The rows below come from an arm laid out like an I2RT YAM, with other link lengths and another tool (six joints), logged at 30 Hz.
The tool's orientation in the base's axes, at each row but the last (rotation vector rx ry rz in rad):
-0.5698, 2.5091, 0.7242
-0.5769, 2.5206, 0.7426
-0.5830, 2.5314, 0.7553
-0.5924, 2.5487, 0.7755
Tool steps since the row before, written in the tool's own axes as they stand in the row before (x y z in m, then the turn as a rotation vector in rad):
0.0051, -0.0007, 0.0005, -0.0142, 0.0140, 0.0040
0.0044, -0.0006, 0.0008, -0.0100, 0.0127, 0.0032
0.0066, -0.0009, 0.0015, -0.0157, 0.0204, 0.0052
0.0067, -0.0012, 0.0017, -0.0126, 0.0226, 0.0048
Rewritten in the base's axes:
-0.0036, -0.0016, -0.0034, 0.0057, 0.0168, 0.0099
-0.0030, -0.0011, -0.0031, 0.0027, 0.0142, 0.0078
-0.0045, -0.0016, -0.0049, 0.0040, 0.0228, 0.0124
-0.0045, -0.0017, -0.0051, 0.0003, 0.0234, 0.0121

